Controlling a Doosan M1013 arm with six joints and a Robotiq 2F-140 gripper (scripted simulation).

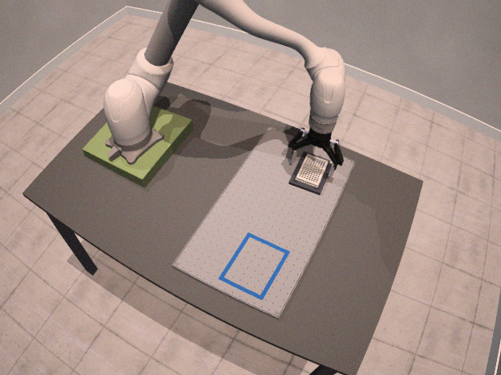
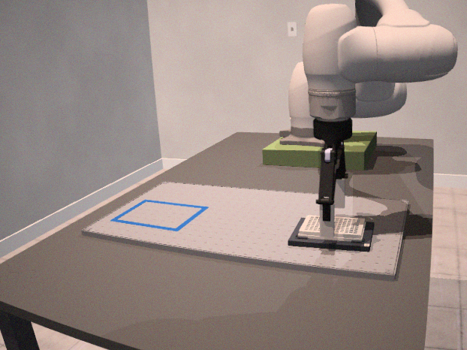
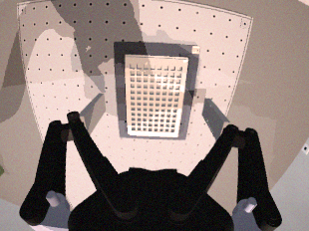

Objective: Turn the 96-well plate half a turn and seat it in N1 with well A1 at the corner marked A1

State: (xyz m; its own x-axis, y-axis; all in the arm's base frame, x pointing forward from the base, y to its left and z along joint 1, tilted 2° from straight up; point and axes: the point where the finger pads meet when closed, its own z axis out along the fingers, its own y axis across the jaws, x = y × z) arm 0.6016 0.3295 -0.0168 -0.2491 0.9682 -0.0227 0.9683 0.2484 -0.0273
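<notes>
My hand is 2 cm above the white 96-well plate. Round my hand: pale A1 mark (9 cm to the left, 3 cm below, 3 cm ahead); then dark plate nest N1 (4 cm below).
</notes>
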